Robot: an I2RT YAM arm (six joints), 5 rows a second.
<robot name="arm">
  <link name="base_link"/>
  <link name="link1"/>
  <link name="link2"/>
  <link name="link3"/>
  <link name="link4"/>
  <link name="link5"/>
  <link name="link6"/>
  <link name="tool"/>
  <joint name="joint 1" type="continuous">
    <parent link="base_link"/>
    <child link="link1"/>
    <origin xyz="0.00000 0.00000 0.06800"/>
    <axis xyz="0 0 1"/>
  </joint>
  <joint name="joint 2" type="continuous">
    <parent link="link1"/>
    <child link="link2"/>
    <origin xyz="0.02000 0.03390 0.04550" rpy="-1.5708 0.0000 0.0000"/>
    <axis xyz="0 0 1"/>
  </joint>
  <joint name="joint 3" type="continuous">
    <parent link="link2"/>
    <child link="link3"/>
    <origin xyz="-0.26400 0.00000 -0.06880" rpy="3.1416 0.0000 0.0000"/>
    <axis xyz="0 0 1"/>
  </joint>
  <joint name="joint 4" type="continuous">
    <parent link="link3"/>
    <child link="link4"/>
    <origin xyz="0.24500 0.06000 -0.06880"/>
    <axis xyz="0 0 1"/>
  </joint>
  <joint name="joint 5" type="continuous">
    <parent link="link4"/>
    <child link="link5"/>
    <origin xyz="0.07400 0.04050 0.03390" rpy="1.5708 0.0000 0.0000"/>
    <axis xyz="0 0 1"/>
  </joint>
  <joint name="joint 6" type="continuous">
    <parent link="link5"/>
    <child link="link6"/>
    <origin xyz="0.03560 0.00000 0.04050" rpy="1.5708 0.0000 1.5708"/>
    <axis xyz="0 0 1"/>
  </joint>
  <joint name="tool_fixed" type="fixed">
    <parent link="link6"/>
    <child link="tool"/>
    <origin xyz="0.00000 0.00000 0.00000" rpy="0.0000 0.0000 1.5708"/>
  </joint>
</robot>
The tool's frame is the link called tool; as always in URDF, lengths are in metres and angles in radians. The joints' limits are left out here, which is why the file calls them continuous.
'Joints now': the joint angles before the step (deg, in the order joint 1, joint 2, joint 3, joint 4, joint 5, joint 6). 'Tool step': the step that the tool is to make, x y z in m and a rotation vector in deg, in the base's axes. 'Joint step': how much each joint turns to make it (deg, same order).
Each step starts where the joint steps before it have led.
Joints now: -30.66 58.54 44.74 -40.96 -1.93 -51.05
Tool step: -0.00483 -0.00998 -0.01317 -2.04 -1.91 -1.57
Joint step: -3.26 -0.62 -3.96 5.97 -0.44 -1.78
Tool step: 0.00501 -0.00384 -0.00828 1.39 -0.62 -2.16
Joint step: -0.10 1.93 -0.96 2.73 0.08 2.55
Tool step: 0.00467 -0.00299 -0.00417 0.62 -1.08 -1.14
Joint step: 0.01 1.41 -0.44 2.46 -0.17 1.59
